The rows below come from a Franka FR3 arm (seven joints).
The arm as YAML. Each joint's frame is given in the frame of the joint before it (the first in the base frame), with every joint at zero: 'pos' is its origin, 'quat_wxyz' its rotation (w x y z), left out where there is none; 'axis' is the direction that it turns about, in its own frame. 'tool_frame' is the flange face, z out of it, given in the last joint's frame.
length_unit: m
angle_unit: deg
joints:
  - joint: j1
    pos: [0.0, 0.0, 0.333]
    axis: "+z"
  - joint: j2
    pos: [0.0, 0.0, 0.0]
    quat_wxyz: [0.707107, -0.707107, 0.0, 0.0]
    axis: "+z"
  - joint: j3
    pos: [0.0, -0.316, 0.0]
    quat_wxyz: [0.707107, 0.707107, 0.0, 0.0]
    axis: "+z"
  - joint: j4
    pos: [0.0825, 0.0, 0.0]
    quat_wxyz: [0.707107, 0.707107, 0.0, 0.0]
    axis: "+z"
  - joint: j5
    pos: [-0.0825, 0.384, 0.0]
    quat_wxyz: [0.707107, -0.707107, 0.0, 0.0]
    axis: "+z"
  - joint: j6
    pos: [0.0, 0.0, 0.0]
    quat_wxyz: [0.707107, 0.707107, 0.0, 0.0]
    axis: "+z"
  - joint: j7
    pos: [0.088, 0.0, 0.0]
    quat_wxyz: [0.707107, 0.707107, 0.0, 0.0]
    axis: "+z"
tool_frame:
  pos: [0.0, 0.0, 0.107]
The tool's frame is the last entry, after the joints.
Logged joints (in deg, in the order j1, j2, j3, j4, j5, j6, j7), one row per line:
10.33, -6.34, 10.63, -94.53, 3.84, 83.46, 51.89
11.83, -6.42, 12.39, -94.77, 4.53, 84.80, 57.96
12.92, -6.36, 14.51, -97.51, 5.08, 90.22, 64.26
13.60, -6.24, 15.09, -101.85, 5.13, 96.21, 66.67
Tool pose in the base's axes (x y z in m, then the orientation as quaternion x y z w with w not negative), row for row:
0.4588, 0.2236, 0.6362, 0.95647, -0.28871, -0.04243, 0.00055
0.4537, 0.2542, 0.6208, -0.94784, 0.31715, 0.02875, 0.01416
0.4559, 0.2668, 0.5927, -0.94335, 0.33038, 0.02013, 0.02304
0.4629, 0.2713, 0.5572, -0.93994, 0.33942, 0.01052, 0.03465
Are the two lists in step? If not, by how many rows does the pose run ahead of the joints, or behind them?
The pose runs 1 row ahead of the joints: the pose in row i belongs to the joints in row i + 1.
